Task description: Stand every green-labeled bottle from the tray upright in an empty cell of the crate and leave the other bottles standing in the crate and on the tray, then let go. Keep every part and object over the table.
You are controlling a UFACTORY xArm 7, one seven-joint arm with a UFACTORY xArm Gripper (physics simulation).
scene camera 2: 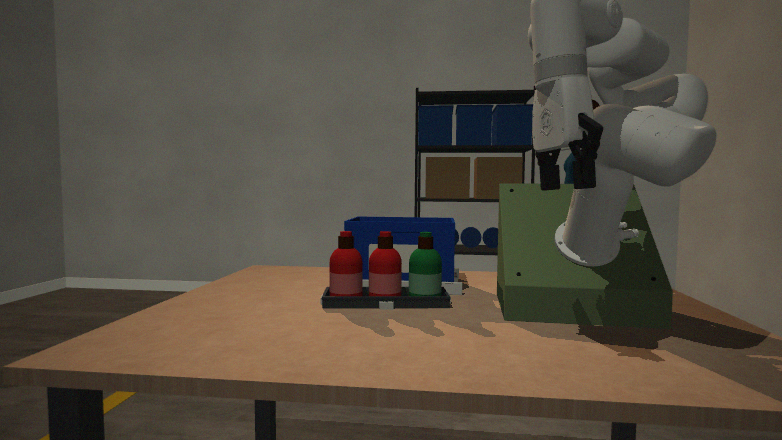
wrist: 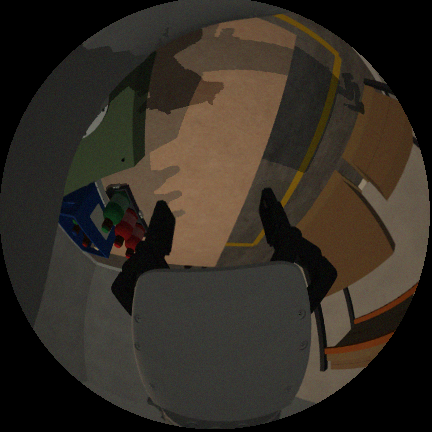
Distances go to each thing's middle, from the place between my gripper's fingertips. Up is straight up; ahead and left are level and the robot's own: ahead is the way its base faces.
Labels:
Now: hand 190 mm short of the green-labeled bottle (scene camera 2: 425, 264), 320 mm to the left of it and 180 mm above it.

